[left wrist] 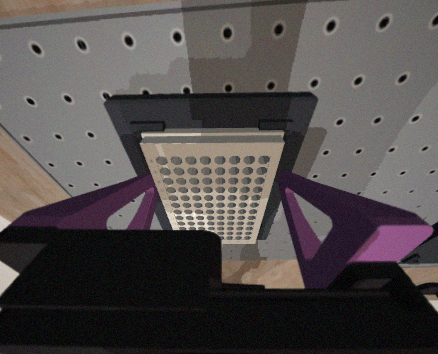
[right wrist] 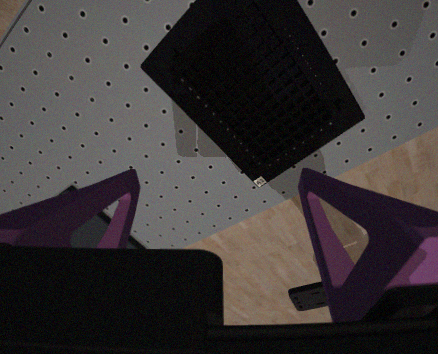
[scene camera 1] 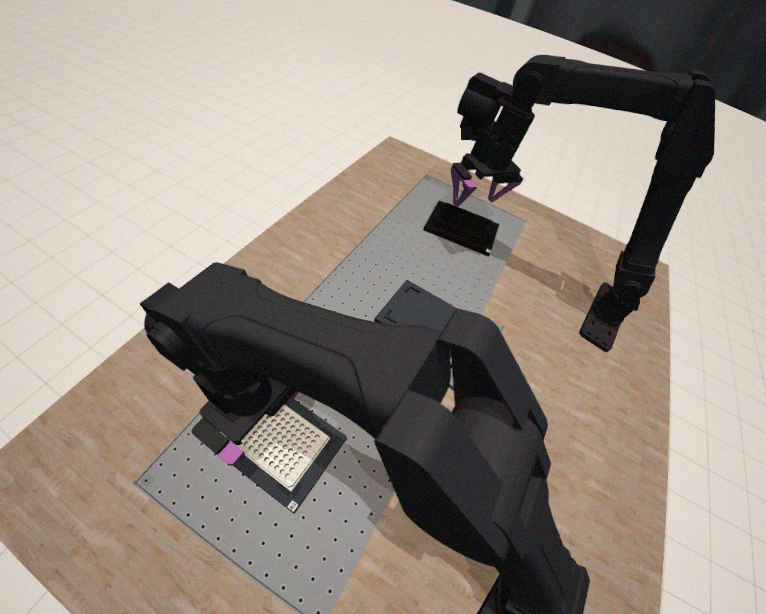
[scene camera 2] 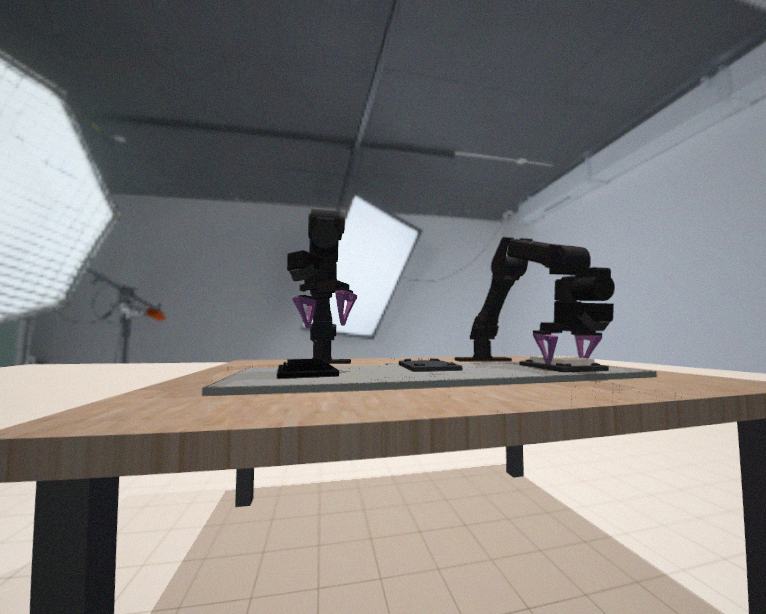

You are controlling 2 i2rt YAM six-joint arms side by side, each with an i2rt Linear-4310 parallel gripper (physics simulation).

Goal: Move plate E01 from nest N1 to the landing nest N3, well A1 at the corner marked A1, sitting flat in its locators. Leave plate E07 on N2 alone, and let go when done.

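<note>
A cream 96-well plate point(scene camera 1: 285, 445) point(left wrist: 214, 182) lies on a dark nest point(scene camera 1: 332, 449) point(left wrist: 220, 111) at the lower left in scene camera 1. My left gripper point(scene camera 1: 262, 425) point(scene camera 2: 567, 360) point(left wrist: 219, 176) is open, with one finger at each long side of this plate. A black plate point(scene camera 1: 461, 225) point(scene camera 2: 308, 366) point(right wrist: 250, 90) lies on a nest at the far end. The middle nest point(scene camera 1: 415, 303) point(scene camera 2: 430, 365) bears no plate in its visible part; my left arm hides some of it. My right gripper point(scene camera 1: 475, 202) point(scene camera 2: 326, 326) point(right wrist: 219, 177) is open and empty, above the black plate's area. Plate names cannot be read.
The nests stand on a grey perforated board point(scene camera 1: 268, 530) point(scene camera 2: 370, 382) on the wooden table point(scene camera 1: 70, 460) point(scene camera 2: 383, 415). A white corner tag point(scene camera 1: 292, 505) marks the cream plate's nest, and another tag point(right wrist: 259, 181) marks the black plate's nest. My left arm spans the board beside the middle nest.
</note>
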